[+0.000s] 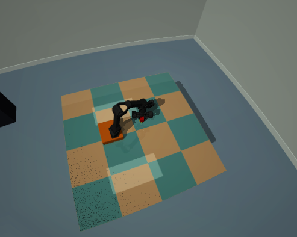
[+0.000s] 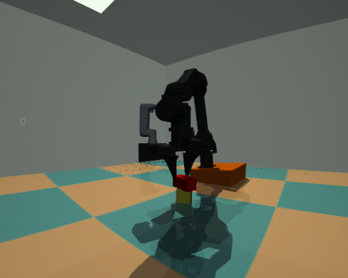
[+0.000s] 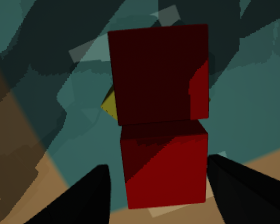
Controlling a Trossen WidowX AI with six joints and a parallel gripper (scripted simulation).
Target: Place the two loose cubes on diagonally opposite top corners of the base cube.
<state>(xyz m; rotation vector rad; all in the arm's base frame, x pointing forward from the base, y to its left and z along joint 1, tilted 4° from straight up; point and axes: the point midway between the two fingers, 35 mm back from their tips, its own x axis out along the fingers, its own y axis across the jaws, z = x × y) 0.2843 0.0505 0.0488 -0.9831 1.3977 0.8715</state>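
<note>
The yellow cube lies 10 mm ahead of my gripper tip, 20 mm to the left of it and 50 mm below it.
</note>
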